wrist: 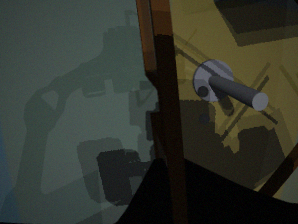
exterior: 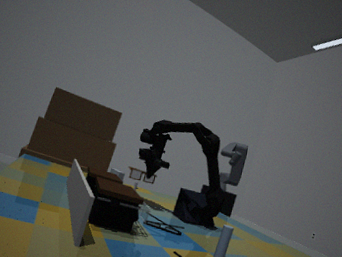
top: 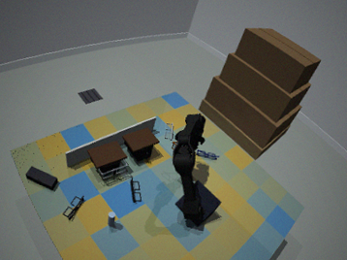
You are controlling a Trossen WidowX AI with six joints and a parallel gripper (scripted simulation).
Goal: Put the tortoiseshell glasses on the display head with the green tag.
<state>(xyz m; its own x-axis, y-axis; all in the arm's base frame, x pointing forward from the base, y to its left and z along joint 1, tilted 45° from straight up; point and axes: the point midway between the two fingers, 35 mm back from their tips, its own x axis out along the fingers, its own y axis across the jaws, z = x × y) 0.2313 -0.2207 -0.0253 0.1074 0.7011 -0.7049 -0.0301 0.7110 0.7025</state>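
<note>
My gripper tip is now 120 mm to the left of the grey block, 100 mm short of it and 70 mm above it. From my gripper tip the other things lie so: white panel (360 mm ahead, 190 mm to the left, 70 mm below); then black box (650 mm to the left, 400 mm ahead, 110 mm below).
</note>
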